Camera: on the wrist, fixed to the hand. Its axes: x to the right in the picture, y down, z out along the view.
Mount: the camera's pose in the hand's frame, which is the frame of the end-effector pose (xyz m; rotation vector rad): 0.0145 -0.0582 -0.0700 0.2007 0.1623 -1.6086
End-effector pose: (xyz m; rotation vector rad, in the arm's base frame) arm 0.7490 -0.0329 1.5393 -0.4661 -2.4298 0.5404
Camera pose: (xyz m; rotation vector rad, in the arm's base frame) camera 0.7698 -0.0575 1.6256 1.3674 -1.7787 -0.0160
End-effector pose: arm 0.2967 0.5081 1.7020 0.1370 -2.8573 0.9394
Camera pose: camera 0.2964 0.5025 1.7940 1.8141 -1.5266 0.6656
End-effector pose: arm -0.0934 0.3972 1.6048 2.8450 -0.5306 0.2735
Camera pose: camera -0.0681 0.4635 1.6636 2.4047 1.7733 0.2003
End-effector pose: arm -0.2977 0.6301 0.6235 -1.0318 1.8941 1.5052
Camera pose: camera -0.2543 0.5533 0.5967 -1.8386 0.6459 0.2558
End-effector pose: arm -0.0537 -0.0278 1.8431 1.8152 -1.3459 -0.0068
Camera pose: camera 0.0303 0.0072 1.8580 2.4961 0.4941 -0.5606
